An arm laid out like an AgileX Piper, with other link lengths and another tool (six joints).
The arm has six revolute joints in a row. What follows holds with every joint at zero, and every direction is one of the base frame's. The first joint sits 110.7 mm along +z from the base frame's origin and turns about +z. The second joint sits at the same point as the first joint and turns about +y. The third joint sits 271.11 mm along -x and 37.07 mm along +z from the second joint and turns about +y. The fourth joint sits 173.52 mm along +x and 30.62 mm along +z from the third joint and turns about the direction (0.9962, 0, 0.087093). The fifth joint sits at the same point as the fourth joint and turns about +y. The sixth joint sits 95.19 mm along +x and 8.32 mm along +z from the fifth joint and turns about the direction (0.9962, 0, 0.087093). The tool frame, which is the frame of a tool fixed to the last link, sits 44.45 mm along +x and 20 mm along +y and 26.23 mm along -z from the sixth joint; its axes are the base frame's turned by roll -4.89, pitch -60.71 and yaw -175.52 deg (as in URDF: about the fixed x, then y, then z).
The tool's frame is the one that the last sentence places.
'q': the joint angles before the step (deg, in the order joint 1, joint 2, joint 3, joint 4, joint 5, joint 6). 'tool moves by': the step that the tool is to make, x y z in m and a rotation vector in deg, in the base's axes. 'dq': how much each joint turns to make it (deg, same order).
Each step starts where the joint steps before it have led.
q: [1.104 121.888 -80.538 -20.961 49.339 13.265]
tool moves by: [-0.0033 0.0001 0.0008 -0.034 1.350 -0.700]
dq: [-0.004 -0.003 -0.146 0.407 1.602 -0.003]
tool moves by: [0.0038 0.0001 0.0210 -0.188 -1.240 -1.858]
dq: [-0.003 -1.893 -3.889 0.842 4.842 0.000]
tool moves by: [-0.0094 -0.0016 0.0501 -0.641 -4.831 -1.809]
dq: [0.008 -7.964 -2.313 0.109 5.798 0.008]
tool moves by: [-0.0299 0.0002 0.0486 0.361 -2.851 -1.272]
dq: [-0.003 -9.669 -0.029 1.167 6.840 -1.265]
